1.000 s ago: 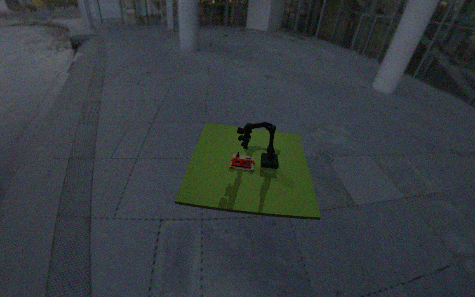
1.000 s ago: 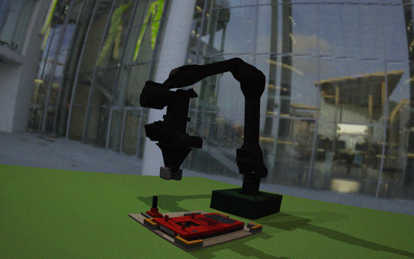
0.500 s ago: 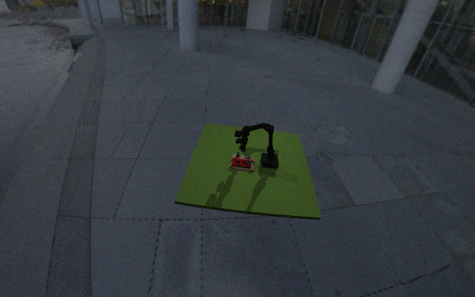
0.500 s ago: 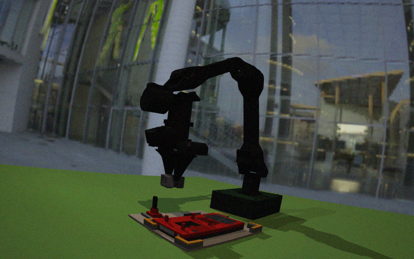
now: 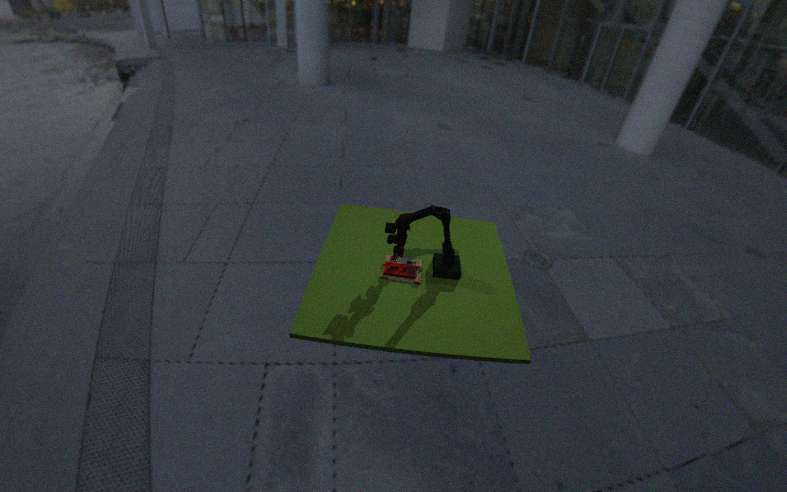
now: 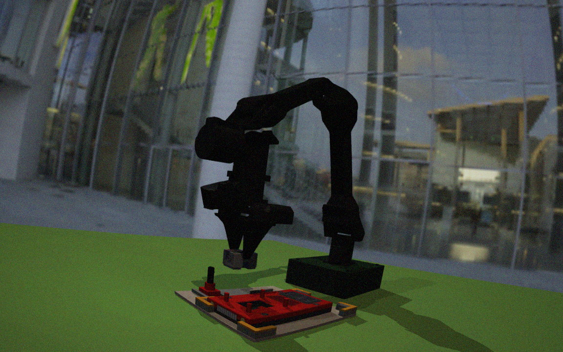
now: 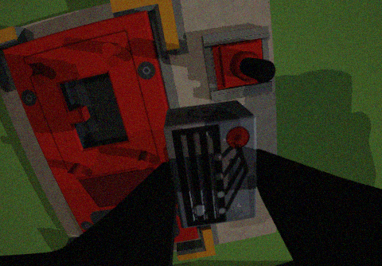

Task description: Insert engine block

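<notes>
The grey baseplate is 8 cm below my gripper tip, 6 cm to the left of it and 1 cm behind it. Also, from my gripper tip: engine block 1 cm below.
</notes>
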